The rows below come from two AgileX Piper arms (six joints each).
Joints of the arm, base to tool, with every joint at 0 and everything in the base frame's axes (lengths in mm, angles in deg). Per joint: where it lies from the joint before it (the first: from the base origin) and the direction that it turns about. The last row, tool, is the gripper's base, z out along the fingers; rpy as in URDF.
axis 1: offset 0.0 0.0 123.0 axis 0 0 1
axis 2: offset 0.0 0.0 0.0 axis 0 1 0
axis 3: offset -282.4 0.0 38.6 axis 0 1 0
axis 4: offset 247.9 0.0 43.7 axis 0.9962 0 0.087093
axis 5: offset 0.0 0.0 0.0 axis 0 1 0
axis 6: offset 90.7 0.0 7.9 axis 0.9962 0 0.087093
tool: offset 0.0 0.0 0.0 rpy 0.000 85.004 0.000
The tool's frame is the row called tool.
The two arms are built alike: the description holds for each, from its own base.
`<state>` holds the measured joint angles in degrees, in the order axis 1, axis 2, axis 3, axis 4, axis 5, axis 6, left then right.
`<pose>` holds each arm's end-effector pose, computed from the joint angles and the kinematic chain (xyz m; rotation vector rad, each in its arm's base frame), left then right.
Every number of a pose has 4 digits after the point. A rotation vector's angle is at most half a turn.
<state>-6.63 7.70 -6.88 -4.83 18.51 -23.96 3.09 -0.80 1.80 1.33 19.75 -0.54</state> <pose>0.0613 -0.0096 0.2168 -0.3316 1.8138 -0.4566 0.0532 0.0036 0.1723 -0.0438 1.8455 0.0536</pose>
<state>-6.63 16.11 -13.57 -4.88 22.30 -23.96 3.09 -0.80 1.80 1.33 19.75 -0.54</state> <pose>0.0738 -0.0115 0.2403 -0.3461 1.9096 -0.4414 0.0532 0.0036 0.1723 -0.0438 1.8455 0.0536</pose>
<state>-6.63 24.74 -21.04 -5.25 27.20 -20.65 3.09 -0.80 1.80 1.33 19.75 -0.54</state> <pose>0.0907 -0.0144 0.2642 -0.3053 2.0203 -0.3938 0.0532 0.0036 0.1723 -0.0438 1.8455 0.0536</pose>
